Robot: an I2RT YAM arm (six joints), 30 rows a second.
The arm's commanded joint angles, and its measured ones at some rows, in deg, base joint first. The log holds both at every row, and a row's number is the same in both.
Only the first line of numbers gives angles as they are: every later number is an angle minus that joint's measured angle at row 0.
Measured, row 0:
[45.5 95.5 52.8 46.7 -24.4 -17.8]
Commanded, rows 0 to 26:
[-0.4 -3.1 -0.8 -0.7 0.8 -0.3]
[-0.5 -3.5 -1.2 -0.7 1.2 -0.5]
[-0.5 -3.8 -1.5 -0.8 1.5 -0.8]
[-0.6 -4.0 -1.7 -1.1 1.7 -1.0]
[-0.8 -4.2 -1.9 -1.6 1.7 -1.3]
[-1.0 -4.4 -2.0 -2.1 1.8 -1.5]
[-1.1 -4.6 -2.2 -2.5 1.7 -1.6]
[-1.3 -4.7 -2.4 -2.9 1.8 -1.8]
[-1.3 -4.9 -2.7 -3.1 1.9 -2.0]
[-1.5 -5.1 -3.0 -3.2 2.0 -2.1]
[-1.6 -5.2 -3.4 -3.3 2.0 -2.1]
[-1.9 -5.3 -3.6 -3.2 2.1 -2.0]
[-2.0 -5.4 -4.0 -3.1 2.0 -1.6]
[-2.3 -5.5 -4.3 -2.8 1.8 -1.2]
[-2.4 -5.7 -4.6 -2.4 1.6 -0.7]
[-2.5 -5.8 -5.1 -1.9 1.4 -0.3]
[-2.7 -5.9 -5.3 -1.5 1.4 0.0]
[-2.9 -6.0 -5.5 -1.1 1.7 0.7]
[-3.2 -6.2 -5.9 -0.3 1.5 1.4]
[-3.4 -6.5 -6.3 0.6 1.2 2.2]
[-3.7 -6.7 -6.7 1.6 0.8 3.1]
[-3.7 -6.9 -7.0 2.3 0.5 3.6]
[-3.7 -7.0 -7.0 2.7 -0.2 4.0]
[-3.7 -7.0 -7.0 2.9 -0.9 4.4]
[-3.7 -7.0 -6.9 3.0 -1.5 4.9]
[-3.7 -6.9 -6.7 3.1 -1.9 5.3]
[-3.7 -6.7 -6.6 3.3 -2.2 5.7]
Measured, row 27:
[-3.2 -5.0 -6.5 -0.2 0.2 2.7]
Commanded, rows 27 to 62:
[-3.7 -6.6 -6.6 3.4 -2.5 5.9]
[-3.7 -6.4 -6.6 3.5 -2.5 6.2]
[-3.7 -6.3 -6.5 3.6 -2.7 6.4]
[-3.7 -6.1 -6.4 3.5 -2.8 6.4]
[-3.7 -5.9 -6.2 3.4 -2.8 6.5]
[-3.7 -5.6 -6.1 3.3 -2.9 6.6]
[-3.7 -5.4 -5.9 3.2 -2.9 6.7]
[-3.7 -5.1 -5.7 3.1 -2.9 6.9]
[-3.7 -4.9 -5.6 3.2 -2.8 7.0]
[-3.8 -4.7 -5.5 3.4 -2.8 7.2]
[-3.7 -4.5 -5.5 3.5 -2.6 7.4]
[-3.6 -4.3 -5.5 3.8 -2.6 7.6]
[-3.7 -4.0 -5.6 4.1 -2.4 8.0]
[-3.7 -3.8 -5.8 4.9 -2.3 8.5]
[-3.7 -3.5 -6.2 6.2 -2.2 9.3]
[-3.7 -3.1 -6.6 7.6 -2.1 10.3]
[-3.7 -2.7 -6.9 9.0 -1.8 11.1]
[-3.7 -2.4 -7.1 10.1 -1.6 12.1]
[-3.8 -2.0 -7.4 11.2 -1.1 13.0]
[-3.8 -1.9 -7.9 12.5 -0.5 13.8]
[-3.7 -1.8 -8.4 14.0 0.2 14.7]
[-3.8 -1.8 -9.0 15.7 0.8 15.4]
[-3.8 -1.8 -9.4 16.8 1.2 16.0]
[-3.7 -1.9 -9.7 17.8 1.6 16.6]
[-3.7 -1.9 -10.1 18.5 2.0 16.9]
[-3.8 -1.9 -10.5 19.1 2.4 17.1]
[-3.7 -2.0 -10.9 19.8 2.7 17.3]
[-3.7 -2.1 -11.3 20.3 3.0 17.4]
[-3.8 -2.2 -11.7 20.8 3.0 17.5]
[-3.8 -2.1 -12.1 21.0 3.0 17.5]
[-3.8 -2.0 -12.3 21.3 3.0 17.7]
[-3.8 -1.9 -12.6 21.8 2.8 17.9]
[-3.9 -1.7 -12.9 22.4 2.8 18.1]
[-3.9 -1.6 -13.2 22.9 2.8 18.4]
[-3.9 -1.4 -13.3 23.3 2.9 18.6]
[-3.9 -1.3 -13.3 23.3 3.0 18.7]
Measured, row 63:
[-3.3 -2.1 -12.4 18.8 1.9 17.0]
